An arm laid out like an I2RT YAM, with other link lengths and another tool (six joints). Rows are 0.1 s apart.
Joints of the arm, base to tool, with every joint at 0 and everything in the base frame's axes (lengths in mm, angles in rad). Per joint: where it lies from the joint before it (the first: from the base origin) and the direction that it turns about. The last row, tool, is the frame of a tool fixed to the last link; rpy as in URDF.
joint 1: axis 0 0 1 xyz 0 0 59.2
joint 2: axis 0 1 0 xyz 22.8 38.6 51.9
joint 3: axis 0 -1 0 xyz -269.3 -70.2 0
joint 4: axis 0 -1 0 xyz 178.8 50.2 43.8
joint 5: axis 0 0 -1 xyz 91 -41.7 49.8
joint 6: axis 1 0 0 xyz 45.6 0 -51.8
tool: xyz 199 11 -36 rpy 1.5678 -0.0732 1.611
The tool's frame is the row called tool.
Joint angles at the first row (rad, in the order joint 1, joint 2, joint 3, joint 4, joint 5, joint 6):
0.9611, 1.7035, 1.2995, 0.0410, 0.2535, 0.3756
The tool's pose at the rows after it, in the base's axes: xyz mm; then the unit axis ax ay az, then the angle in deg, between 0 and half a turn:
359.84 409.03 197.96 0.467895 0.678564 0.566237 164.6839
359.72 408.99 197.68 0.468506 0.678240 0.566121 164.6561
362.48 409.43 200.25 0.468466 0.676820 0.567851 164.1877
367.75 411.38 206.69 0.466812 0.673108 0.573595 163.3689
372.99 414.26 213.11 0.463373 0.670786 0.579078 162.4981
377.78 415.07 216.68 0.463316 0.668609 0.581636 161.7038
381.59 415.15 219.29 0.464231 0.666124 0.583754 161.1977
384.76 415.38 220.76 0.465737 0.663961 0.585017 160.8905
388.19 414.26 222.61 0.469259 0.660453 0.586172 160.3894
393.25 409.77 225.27 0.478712 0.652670 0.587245 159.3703
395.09 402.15 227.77 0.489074 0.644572 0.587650 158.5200
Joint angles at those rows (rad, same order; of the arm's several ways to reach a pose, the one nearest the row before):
0.9611, 1.7079, 1.3001, 0.0403, 0.2499, 0.3786
0.9622, 1.7079, 1.2989, 0.0411, 0.2521, 0.3799
0.9617, 1.7127, 1.3099, 0.0403, 0.2590, 0.3758
0.9612, 1.7223, 1.3300, 0.0462, 0.2699, 0.3667
0.9613, 1.7349, 1.3542, 0.0509, 0.2795, 0.3535
0.9602, 1.7451, 1.3719, 0.0521, 0.2905, 0.3459
0.9579, 1.7518, 1.3831, 0.0543, 0.2974, 0.3425
0.9555, 1.7587, 1.3929, 0.0554, 0.3020, 0.3421
0.9539, 1.7629, 1.4008, 0.0556, 0.3129, 0.3438
0.9532, 1.7632, 1.4054, 0.0554, 0.3404, 0.3520
0.9537, 1.7481, 1.3932, 0.0541, 0.3679, 0.3641

